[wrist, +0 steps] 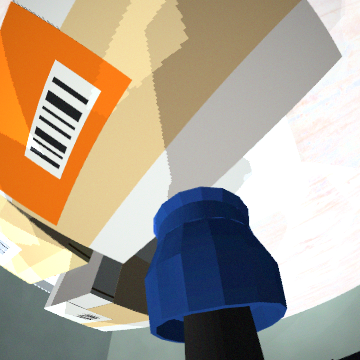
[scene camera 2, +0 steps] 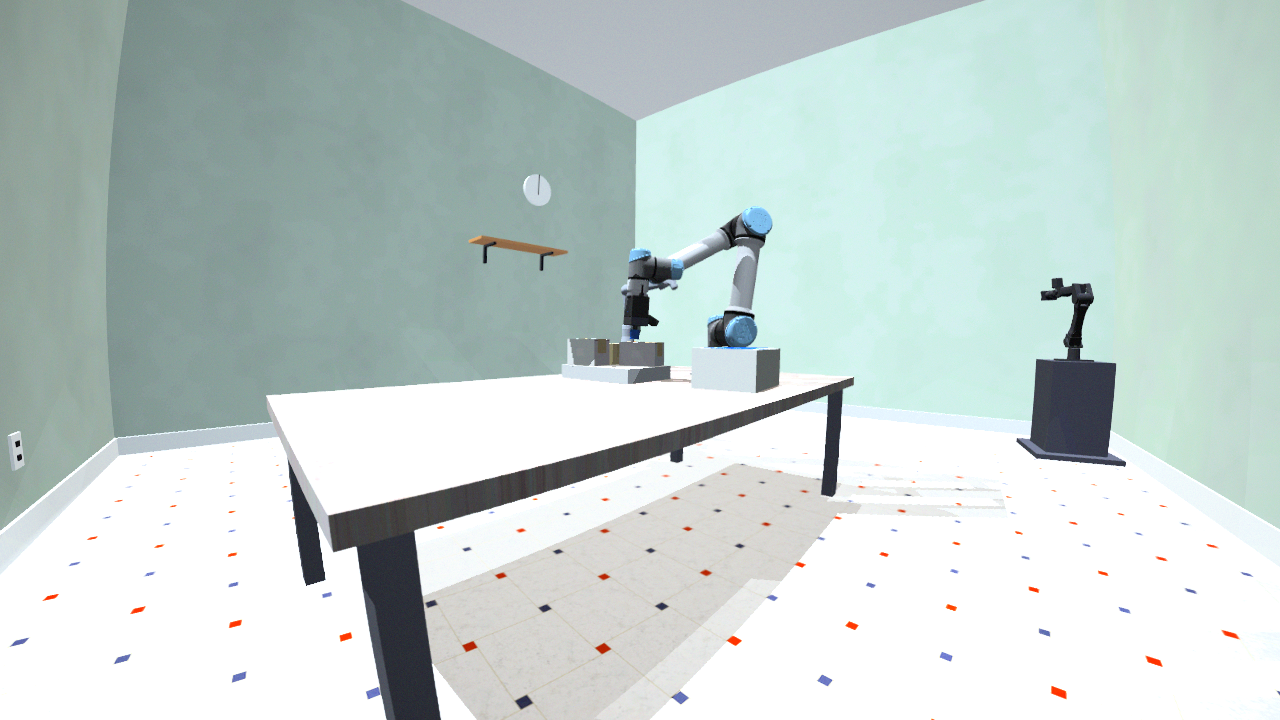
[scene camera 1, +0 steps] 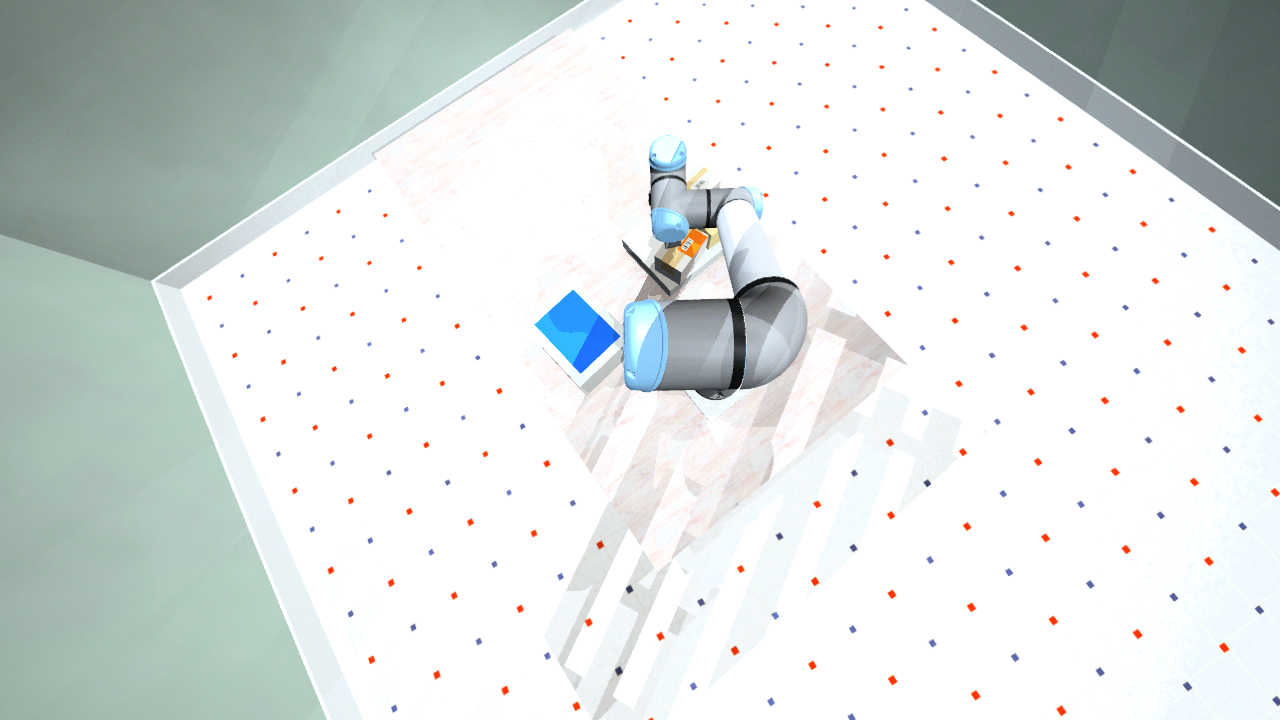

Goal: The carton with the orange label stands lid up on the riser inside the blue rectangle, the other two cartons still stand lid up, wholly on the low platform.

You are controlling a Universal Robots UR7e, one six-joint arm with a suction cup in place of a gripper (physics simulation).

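Places are measured from the arm's base along level axes (x back, y right, z up), in metres.
Pixels of known places: hand at its tool point: (wrist: 201, 228) (scene camera 2: 634, 339).
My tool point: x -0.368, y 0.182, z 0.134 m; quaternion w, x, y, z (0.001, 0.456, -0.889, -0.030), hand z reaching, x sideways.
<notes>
For each thing: its top centre in the pictures, then the offset to it from my tool point. Level surfaces: height alone.
- carton with the orange label, top centre: (wrist: 96, 116) (scene camera 1: 681, 245) (scene camera 2: 642, 342) dx +0.051, dy +0.001, dz -0.011 m
- second carton at its top centre: (wrist: 98, 318) (scene camera 1: 695, 184) (scene camera 2: 588, 338) dx -0.052, dy +0.168, dz -0.001 m
- riser at its top centre: (scene camera 1: 576, 330) (scene camera 2: 738, 348) dx +0.013, dy -0.380, dz -0.024 m
- blue rectangle at its top centre: (scene camera 1: 576, 330) (scene camera 2: 738, 348) dx +0.013, dy -0.380, dz -0.024 m
- long white table at its surface level: dz -0.144 m
The carton with the orange label (scene camera 1: 693, 240) (wrist: 118, 153) stands lid up on the low white platform (scene camera 2: 609, 373) (wrist: 132, 218). Its barcode sticker faces up. My suction cup (wrist: 201, 194) (scene camera 2: 633, 337) hangs close over the platform, just past the carton's grey side and off its lid. Nothing hangs from the cup. A second carton (wrist: 80, 286) (scene camera 2: 586, 350) stands lid up further along the platform, and a third is mostly hidden. The riser (scene camera 2: 733, 369) with the blue rectangle (scene camera 1: 577, 330) on top stands beside the arm's base and bears nothing.
All this stands at the far end of a long white table (scene camera 2: 500, 429). The arm's elbow (scene camera 1: 716, 345) hangs over the riser's edge in the top view. A wall shelf (scene camera 2: 517, 243) and a dark pedestal (scene camera 2: 1072, 407) with a camera stand well away.
</notes>
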